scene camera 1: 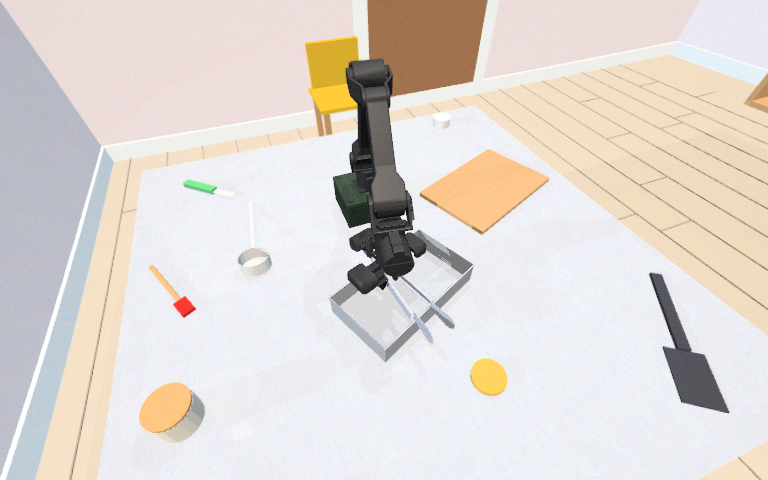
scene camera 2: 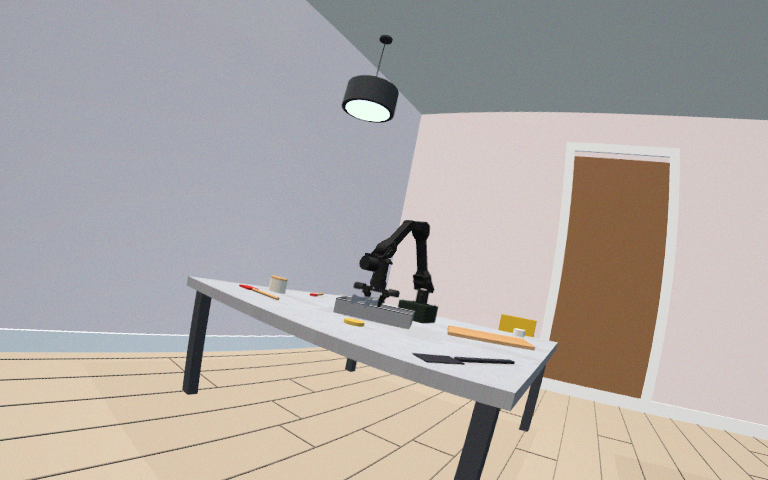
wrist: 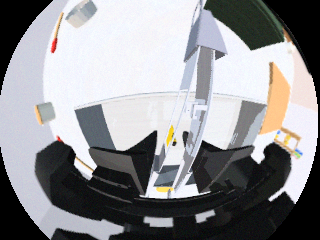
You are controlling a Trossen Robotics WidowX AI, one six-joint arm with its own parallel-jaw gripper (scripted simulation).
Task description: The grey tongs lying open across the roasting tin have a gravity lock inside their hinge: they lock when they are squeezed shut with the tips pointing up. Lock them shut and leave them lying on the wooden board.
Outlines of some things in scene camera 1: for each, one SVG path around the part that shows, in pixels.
My gripper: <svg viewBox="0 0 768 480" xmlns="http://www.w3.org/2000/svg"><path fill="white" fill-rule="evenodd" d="M408 232L405 236L410 250L414 253L414 257L419 258L426 253L426 244L416 235ZM371 228L366 228L349 238L352 250L356 252L364 250L369 258L373 257L375 259L368 266L360 263L347 273L348 280L362 294L368 294L376 287L384 290L388 279L384 276L385 273L378 244L375 242Z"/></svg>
A black spatula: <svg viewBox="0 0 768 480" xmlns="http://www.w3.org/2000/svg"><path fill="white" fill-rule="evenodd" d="M649 273L648 276L651 278L673 344L676 347L662 346L681 402L714 409L714 411L730 413L705 354L691 352L691 346L689 346L688 339L662 274Z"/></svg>
